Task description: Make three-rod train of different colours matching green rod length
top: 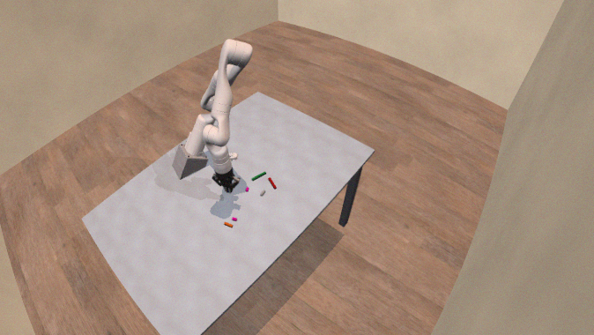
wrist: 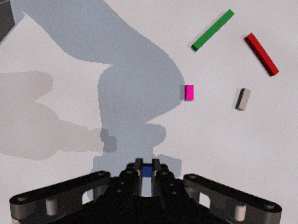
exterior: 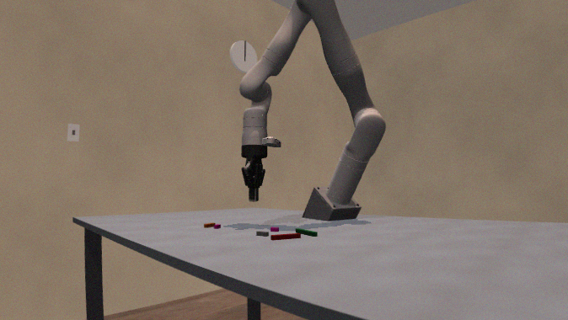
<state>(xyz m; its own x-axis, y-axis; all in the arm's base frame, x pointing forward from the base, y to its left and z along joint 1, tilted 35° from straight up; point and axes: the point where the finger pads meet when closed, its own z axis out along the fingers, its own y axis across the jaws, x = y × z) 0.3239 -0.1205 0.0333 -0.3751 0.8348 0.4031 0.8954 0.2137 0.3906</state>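
Right now the grey rod is 9 cm ahead of my hand, 12 cm to the left of it and 9 cm below it. The rest, counted from my hand: green rod 1 cm ahead, 19 cm to the left, 9 cm below; blue rod 1 cm below; orange rod 7 cm ahead, 11 cm to the right, 9 cm below.
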